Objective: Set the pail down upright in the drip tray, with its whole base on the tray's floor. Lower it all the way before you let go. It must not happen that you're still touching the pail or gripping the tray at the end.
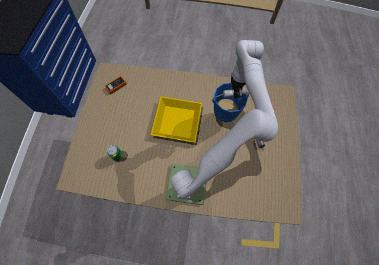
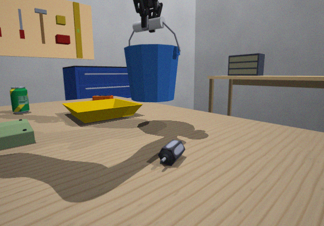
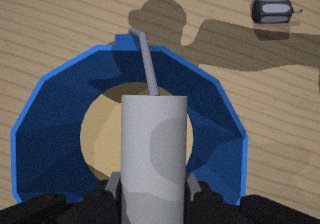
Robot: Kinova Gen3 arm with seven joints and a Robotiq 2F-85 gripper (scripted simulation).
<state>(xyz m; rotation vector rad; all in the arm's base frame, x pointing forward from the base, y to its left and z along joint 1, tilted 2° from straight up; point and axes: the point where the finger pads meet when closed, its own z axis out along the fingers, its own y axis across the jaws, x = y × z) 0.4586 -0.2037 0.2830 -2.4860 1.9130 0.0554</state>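
My hand is 1 cm short of the blue pail and 9 cm above it. Round my hand: wire handle 1 cm ahead, 3 cm below; yellow drip tray 4 cm behind, 29 cm to the left, 31 cm below.
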